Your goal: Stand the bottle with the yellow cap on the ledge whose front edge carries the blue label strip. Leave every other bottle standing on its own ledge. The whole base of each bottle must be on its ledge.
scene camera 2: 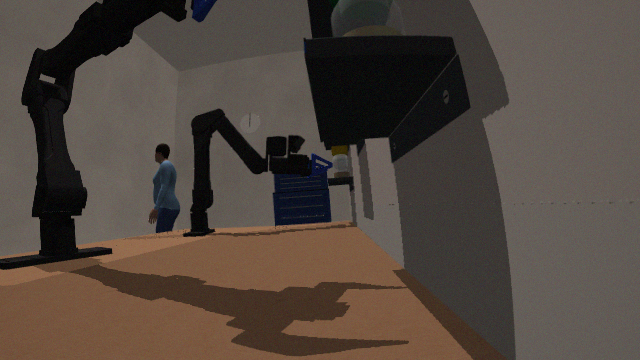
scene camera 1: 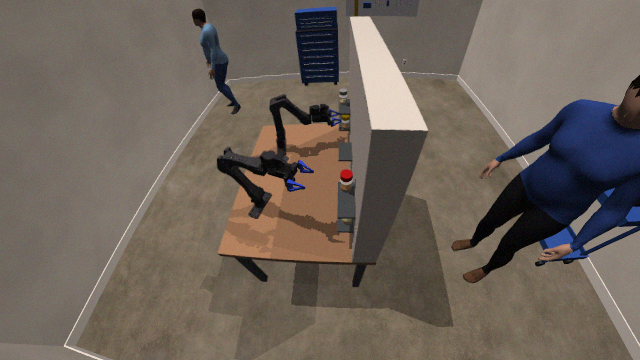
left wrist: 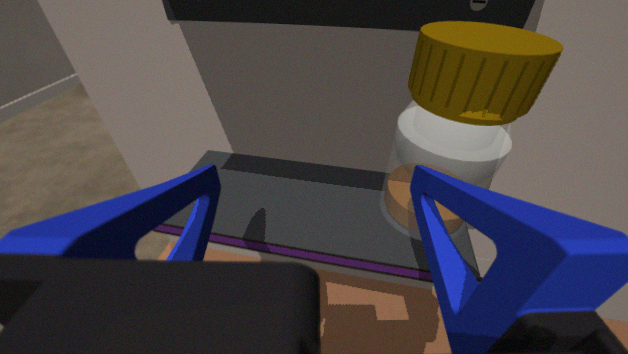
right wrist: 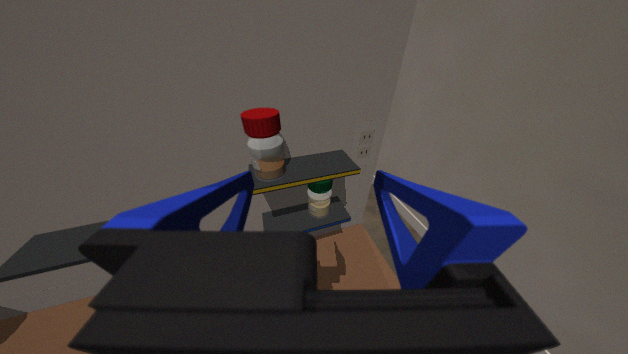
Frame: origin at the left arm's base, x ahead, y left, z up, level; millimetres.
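Seen in the pictures: left gripper, fingertip midpoint: [scene camera 2: 330, 167] [scene camera 1: 340, 117] [left wrist: 315, 176]; right gripper, fingertip midpoint: [scene camera 1: 309, 179] [right wrist: 313, 177]; left arm's base, link origin: [scene camera 2: 200, 233] [scene camera 1: 281, 146]; right arm's base, link origin: [scene camera 2: 59, 258] [scene camera 1: 260, 204].
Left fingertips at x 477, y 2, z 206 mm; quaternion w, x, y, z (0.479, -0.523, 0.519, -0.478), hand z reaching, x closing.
Offsets run from my left fingertips to a thing's top centre.
The yellow-capped bottle {dx +23, dy -71, dz +58 mm} [scene camera 1: 345, 120] [scene camera 2: 340, 163] [left wrist: 452, 137] stands upright at the right end of the purple-strip ledge {dx +31, dy +2, dz -47 mm} [left wrist: 310, 215] in the left wrist view. My left gripper [scene camera 1: 335, 118] [left wrist: 315, 176] is open and empty in front of it. Its right-hand finger overlaps the bottle's lower part in that view. The blue-strip ledge {dx -122, dy -784, dz -47 mm} [right wrist: 285, 221] [scene camera 2: 375, 90] carries a green-capped bottle {dx -122, dy -820, dz +58 mm} [right wrist: 319, 200] [scene camera 2: 367, 17], upright toward its right end in the right wrist view. My right gripper [scene camera 1: 300, 176] [right wrist: 313, 177] is open and empty, away from the ledges.
A red-capped bottle {dx -111, dy -724, dz +198 mm} [scene camera 1: 346, 181] [right wrist: 265, 147] stands on the yellow-strip ledge {dx -122, dy -784, dz +93 mm} [scene camera 1: 346, 205] [right wrist: 320, 167], above the blue-strip ledge. A ledge {dx -46, dy -391, dz +23 mm} [scene camera 1: 345, 151] without a bottle is mid-wall. A grey-capped bottle {dx +30, dy +38, dz +198 mm} [scene camera 1: 343, 96] stands on the far upper ledge {dx +31, dy +2, dz +93 mm} [scene camera 1: 344, 107], above the yellow-capped one.
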